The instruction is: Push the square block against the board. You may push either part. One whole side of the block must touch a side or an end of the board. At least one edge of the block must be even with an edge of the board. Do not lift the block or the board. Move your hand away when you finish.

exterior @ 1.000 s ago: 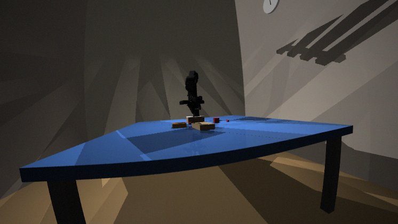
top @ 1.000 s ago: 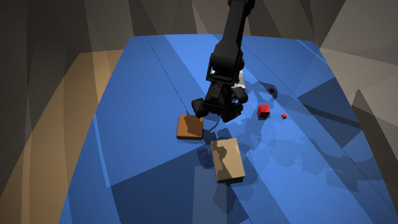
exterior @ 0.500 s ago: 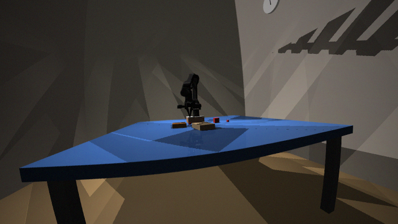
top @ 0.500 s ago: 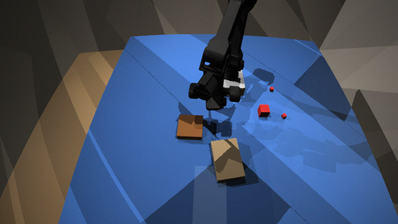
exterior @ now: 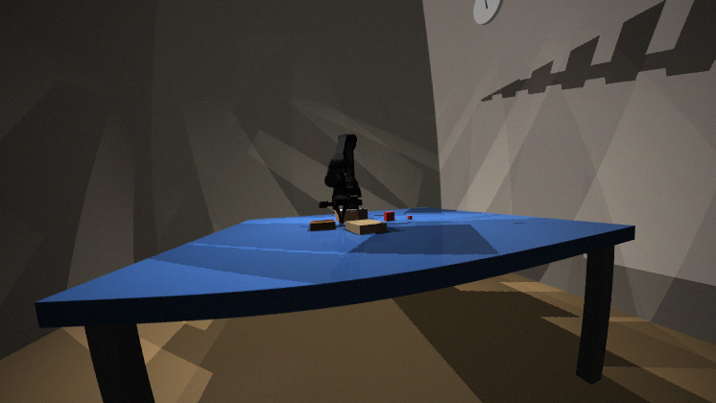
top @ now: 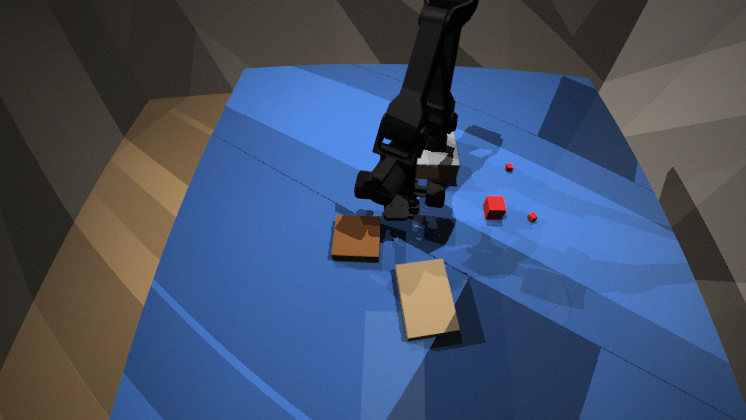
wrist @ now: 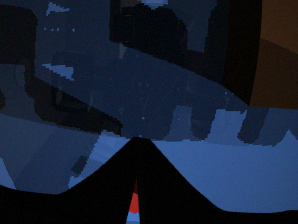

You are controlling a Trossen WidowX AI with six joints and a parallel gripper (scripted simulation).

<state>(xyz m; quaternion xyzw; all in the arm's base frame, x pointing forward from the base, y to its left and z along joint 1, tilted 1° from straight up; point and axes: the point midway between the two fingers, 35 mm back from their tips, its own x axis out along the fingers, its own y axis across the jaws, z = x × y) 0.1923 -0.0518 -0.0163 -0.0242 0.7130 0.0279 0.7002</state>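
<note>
Right now my gripper tip is 10 cm short of the orange square block, 7 cm to the left of it and 1 cm below it. Also, from my gripper tip: red cube (22 cm to the left, 5 cm behind, 1 cm above); then pale tan board (20 cm ahead, 9 cm to the left, 1 cm above).
</note>
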